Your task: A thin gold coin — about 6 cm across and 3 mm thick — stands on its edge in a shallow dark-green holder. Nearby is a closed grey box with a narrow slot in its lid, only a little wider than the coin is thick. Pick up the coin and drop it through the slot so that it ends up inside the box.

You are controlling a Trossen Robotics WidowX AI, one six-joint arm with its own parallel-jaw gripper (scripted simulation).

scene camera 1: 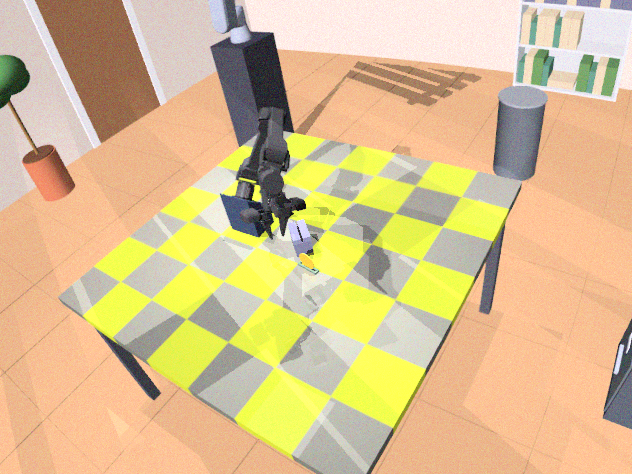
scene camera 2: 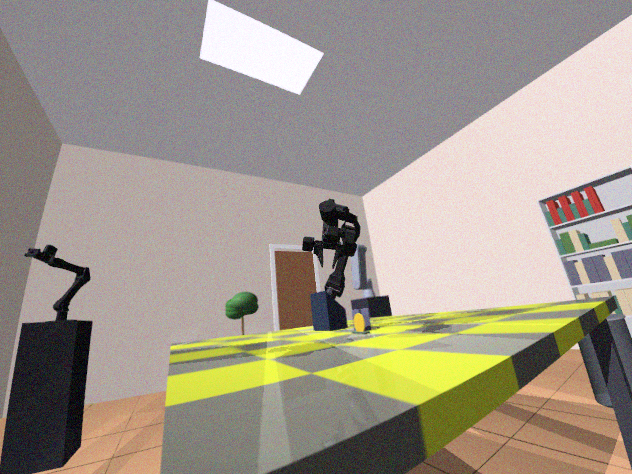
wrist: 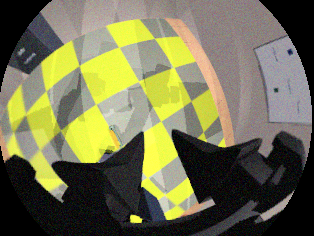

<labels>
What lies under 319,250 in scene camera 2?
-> The gripper.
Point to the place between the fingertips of the gripper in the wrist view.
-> At 158,133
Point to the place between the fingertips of the gripper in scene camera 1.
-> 277,237
</labels>
